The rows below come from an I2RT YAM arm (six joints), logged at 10 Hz.
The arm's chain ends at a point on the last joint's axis. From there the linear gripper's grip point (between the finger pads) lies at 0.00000 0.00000 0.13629 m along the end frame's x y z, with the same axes.
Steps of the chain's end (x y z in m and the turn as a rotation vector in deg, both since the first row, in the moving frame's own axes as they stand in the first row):
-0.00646 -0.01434 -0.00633 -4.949 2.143 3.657
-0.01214 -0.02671 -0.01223 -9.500 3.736 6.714
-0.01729 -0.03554 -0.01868 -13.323 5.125 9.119
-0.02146 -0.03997 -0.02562 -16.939 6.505 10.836
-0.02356 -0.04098 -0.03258 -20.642 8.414 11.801
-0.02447 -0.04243 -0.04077 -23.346 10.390 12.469
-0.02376 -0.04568 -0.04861 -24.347 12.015 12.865
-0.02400 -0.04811 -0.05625 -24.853 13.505 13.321
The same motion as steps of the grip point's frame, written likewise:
-0.00175 -0.00243 -0.00693 -4.949 2.143 3.657
-0.00464 -0.00376 -0.01438 -9.500 3.736 6.714
-0.00778 -0.00335 -0.02288 -13.323 5.125 9.119
-0.01010 0.00086 -0.03238 -16.939 6.505 10.836
-0.00916 0.00858 -0.04273 -20.642 8.414 11.801
-0.00668 0.01349 -0.05405 -23.346 10.390 12.469
-0.00283 0.01275 -0.06356 -24.347 12.015 12.865
-0.00015 0.01176 -0.07245 -24.853 13.505 13.321

